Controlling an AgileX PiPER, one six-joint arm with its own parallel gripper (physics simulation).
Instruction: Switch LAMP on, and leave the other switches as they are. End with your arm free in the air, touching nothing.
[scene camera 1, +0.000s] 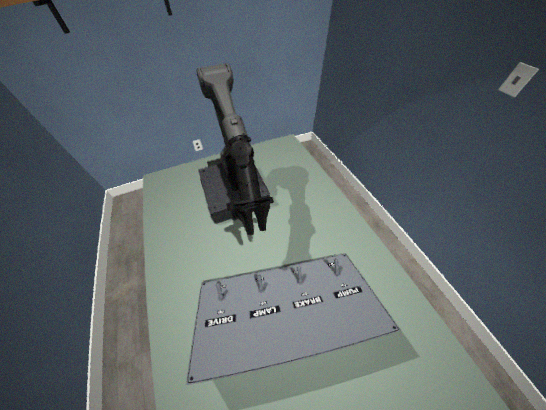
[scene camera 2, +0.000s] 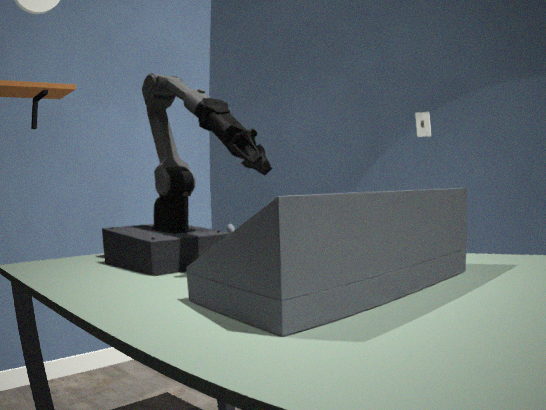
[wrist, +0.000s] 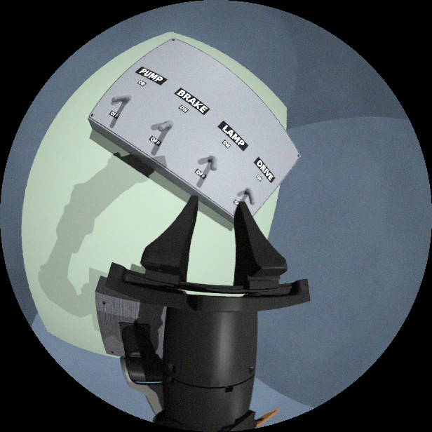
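The grey switch panel (scene camera 1: 290, 337) (scene camera 2: 370, 235) (wrist: 220, 95) has a sloped face with four small toggle levers. The LAMP lever (scene camera 1: 260, 281) (wrist: 212, 161) appears to lean toward its OFF mark. The DRIVE lever (scene camera 1: 222, 290) (wrist: 247, 192), BRAKE lever (scene camera 1: 298, 274) (wrist: 165, 126) and PUMP lever (scene camera 1: 334, 266) (wrist: 120, 99) also appear to lean toward OFF. My gripper (scene camera 1: 257, 232) (scene camera 2: 266, 171) (wrist: 217, 205) is open and empty. It is in the air on the lever side of the panel, above its height and apart from the levers. The levers are hidden in scene camera 2.
The panel stands on a green table (scene camera 1: 175, 240) (scene camera 2: 400, 360) (wrist: 55, 185). My arm's dark base block (scene camera 1: 212, 195) (scene camera 2: 130, 250) (wrist: 105, 320) stands behind the panel's lever side. An orange wall shelf (scene camera 2: 35, 89) is on the blue wall.
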